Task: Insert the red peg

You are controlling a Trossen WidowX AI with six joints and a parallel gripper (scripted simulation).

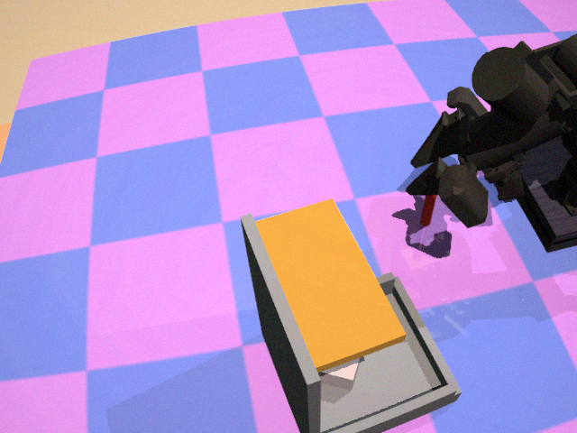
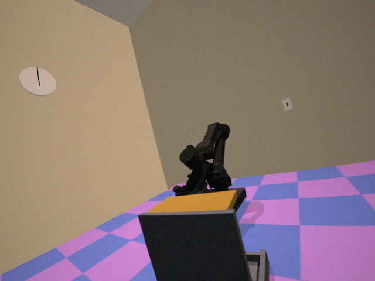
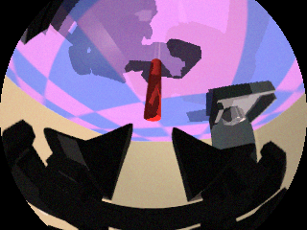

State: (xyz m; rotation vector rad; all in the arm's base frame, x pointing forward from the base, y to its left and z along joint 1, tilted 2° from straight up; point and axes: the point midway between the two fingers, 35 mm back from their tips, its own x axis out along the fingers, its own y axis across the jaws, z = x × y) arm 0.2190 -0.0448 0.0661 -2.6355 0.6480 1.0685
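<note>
The red peg lies 40 mm below my gripper tip, 30 mm behind it and 10 mm to the left of it. From my gripper tip the other things lie so: orange roof: 190 mm to the left, 160 mm ahead, 120 mm above; dark back wall: 200 mm ahead, 190 mm to the left, 30 mm above.
</note>
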